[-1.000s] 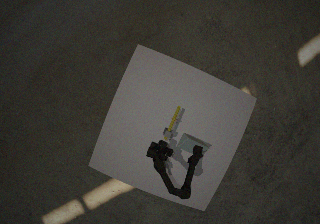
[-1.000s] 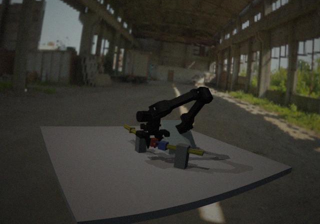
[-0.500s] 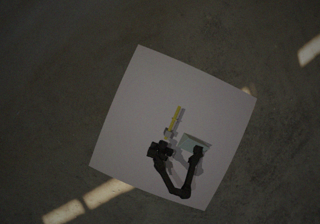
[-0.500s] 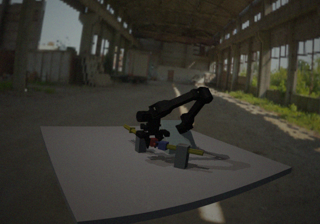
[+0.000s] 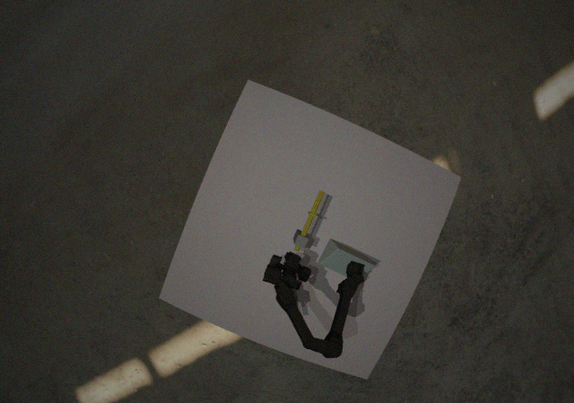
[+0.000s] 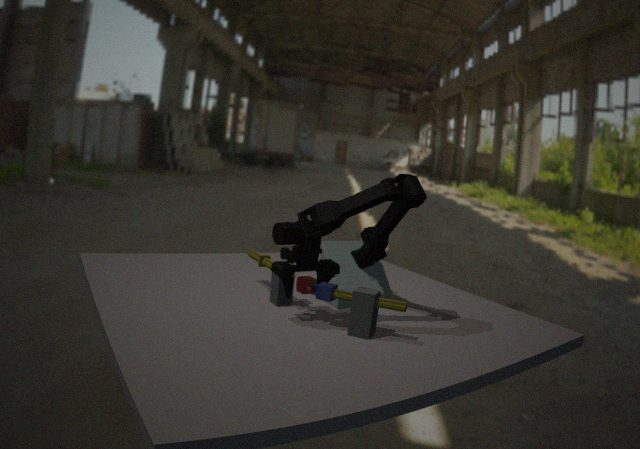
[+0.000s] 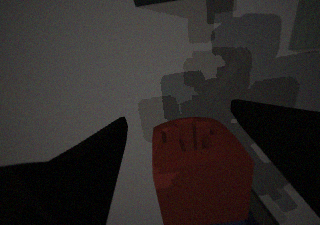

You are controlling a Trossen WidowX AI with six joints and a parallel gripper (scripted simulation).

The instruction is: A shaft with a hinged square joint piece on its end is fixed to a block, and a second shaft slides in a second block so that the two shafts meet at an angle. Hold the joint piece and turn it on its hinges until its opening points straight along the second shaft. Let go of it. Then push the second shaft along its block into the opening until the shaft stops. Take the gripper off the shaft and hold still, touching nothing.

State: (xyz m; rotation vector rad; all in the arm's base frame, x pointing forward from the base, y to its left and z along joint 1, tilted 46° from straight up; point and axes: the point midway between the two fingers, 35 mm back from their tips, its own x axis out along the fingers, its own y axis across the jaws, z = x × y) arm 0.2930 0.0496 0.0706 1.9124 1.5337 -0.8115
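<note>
My gripper tip is 2 cm to the right of the red joint piece and 4 cm below it.
</note>
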